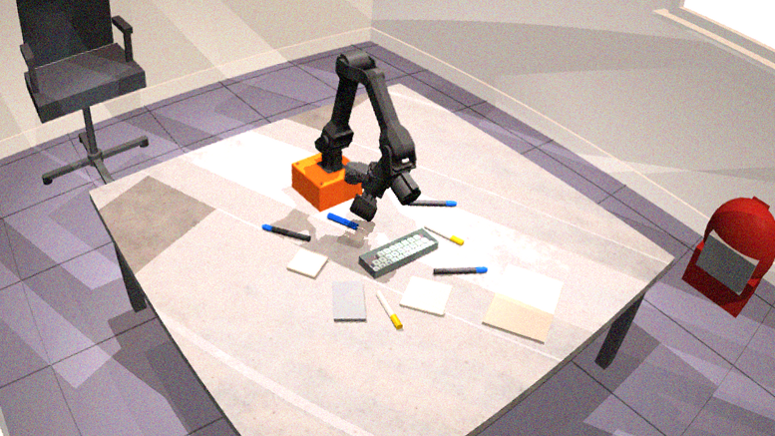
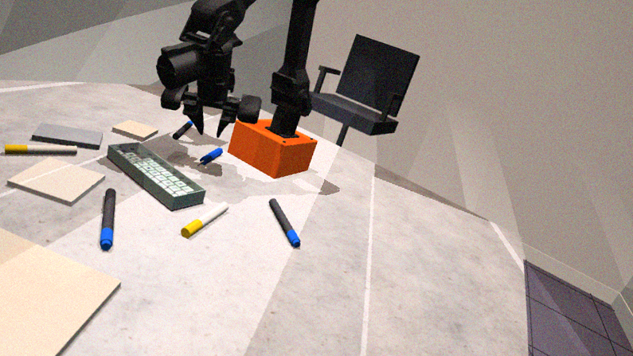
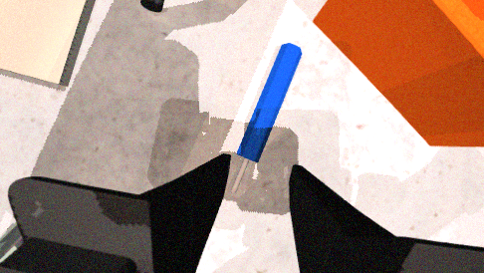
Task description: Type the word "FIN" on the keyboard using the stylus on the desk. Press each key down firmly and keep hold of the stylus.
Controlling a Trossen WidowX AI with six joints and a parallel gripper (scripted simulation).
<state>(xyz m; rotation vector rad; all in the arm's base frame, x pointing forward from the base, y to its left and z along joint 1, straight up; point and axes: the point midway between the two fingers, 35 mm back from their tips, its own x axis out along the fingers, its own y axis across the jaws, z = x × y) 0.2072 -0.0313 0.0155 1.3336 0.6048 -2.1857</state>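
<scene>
My gripper tip is now 60 mm above the blue stylus, 10 mm to the left of it and 10 mm past it. The rest, counted from my gripper tip: N key (150 mm ahead, 50 mm below, 20 mm to the left); then stylus tip (60 mm below, 20 mm ahead, 10 mm to the left).
</scene>
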